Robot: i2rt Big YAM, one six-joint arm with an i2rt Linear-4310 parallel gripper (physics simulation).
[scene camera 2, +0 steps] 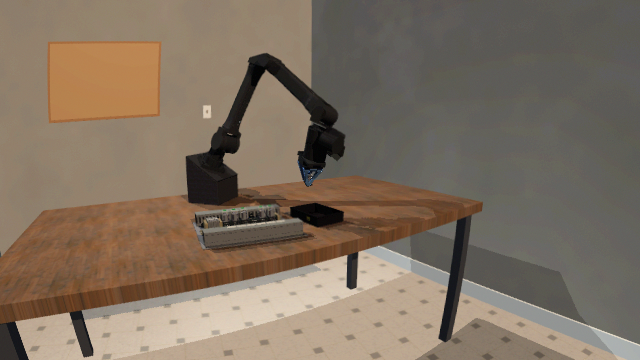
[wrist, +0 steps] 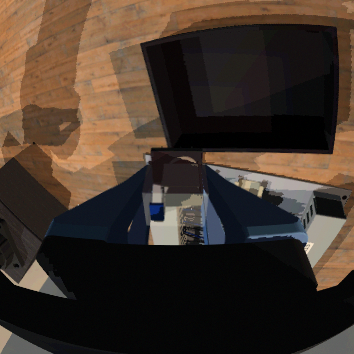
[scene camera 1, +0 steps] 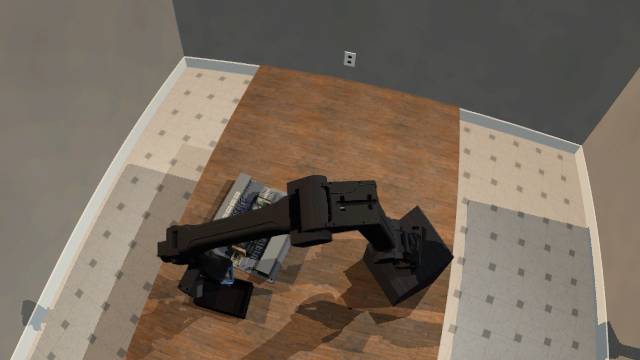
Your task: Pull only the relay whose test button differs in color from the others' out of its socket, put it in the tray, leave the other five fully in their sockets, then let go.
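Seen in the pictures: gripper, fingertip midpoint: [scene camera 2: 306, 183] [wrist: 175, 173] [scene camera 1: 229, 280]; arm's base at its link origin: [scene camera 2: 210, 165] [wrist: 2, 243] [scene camera 1: 407, 246].
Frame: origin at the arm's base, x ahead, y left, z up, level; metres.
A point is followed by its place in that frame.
Observation:
My gripper [scene camera 1: 228, 281] @(x 0.456, y 0.218, z -0.033 m) [scene camera 2: 309, 183] @(x 0.456, y 0.218, z -0.033 m) [wrist: 175, 173] @(x 0.456, y 0.218, z -0.033 m) is shut on a clear-cased relay [wrist: 176, 172] @(x 0.465, y 0.234, z -0.014 m) with a blue test button, seen between the blue fingers in the wrist view. The gripper is well above the table, near the edge of the tray that faces the socket panel. The black tray [scene camera 1: 248, 303] @(x 0.407, y 0.239, z -0.145 m) [scene camera 2: 330, 219] @(x 0.568, y 0.240, z -0.139 m) [wrist: 171, 90] @(x 0.411, y 0.232, z -0.152 m) lies on the table with its inside dark. The socket panel [scene camera 1: 274, 257] [scene camera 2: 255, 233] @(x 0.592, y -0.038, z -0.131 m) [wrist: 326, 227] @(x 0.590, y 0.095, z -0.113 m) is beside it. Relays with green buttons [scene camera 2: 245, 215] @(x 0.487, y -0.025, z -0.105 m) stand in a row on the panel; the arm partly hides them in scene camera 1.
The panel's long grey duct [scene camera 2: 275, 229] @(x 0.600, y 0.023, z -0.127 m) forms a raised edge. A tan block [scene camera 2: 212, 222] @(x 0.483, y -0.135, z -0.114 m) stands at one end of the row. The arm's black base [scene camera 1: 410, 255] @(x -0.008, y 0.046, z 0.040 m) [scene camera 2: 212, 180] @(x 0.095, y -0.020, z -0.052 m) [wrist: 30, 215] @(x 0.074, y 0.036, z -0.082 m) stands on the wooden table [scene camera 1: 350, 130] @(x 0.257, y -0.513, z -0.156 m) [scene camera 2: 125, 245] @(x 0.457, y -0.415, z -0.156 m).

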